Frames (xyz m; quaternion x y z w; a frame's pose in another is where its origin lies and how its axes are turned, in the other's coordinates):
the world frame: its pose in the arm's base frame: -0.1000 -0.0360 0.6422 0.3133 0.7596 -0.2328 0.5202
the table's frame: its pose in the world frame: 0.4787 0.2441 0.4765 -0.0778 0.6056 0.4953 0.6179
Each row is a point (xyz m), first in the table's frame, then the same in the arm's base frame.
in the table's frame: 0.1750 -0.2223 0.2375
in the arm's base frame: 0.1621 0.2209 -0.1746
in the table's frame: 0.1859 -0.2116 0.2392
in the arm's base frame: 0.1711 0.2295 -0.1655
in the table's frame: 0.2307 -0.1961 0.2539
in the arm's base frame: 0.1872 0.2728 -0.1473
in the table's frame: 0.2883 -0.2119 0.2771
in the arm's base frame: 0.1790 0.3362 -0.1439
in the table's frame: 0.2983 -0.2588 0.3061
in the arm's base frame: 0.1514 0.3661 -0.1825
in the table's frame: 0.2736 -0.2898 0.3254
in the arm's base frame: 0.1365 0.3587 -0.2233
